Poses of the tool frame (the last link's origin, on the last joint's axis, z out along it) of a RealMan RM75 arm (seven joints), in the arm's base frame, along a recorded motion.
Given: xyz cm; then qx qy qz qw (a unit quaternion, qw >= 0).
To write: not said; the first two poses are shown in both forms.
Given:
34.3, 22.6, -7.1, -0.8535, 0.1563, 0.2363, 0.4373
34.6, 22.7, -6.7, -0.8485, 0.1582, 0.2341, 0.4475
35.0, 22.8, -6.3, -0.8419, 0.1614, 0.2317, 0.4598
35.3, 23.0, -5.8, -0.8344, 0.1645, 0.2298, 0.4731
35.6, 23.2, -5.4, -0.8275, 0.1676, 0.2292, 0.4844
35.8, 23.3, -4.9, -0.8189, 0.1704, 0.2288, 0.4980
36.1, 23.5, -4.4, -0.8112, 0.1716, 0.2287, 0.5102
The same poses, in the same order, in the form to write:
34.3, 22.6, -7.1; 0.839, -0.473, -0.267; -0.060, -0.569, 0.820; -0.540, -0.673, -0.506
34.6, 22.7, -6.7; 0.840, -0.478, -0.256; -0.059, -0.549, 0.833; -0.539, -0.685, -0.490
35.0, 22.8, -6.3; 0.841, -0.485, -0.242; -0.059, -0.525, 0.849; -0.539, -0.699, -0.470
35.3, 23.0, -5.8; 0.840, -0.492, -0.228; -0.057, -0.498, 0.865; -0.539, -0.714, -0.447
35.6, 23.2, -5.4; 0.839, -0.499, -0.217; -0.055, -0.475, 0.878; -0.542, -0.725, -0.426
35.8, 23.3, -4.9; 0.837, -0.507, -0.205; -0.051, -0.446, 0.894; -0.544, -0.738, -0.399
36.1, 23.5, -4.4; 0.837, -0.512, -0.196; -0.045, -0.421, 0.906; -0.546, -0.749, -0.375

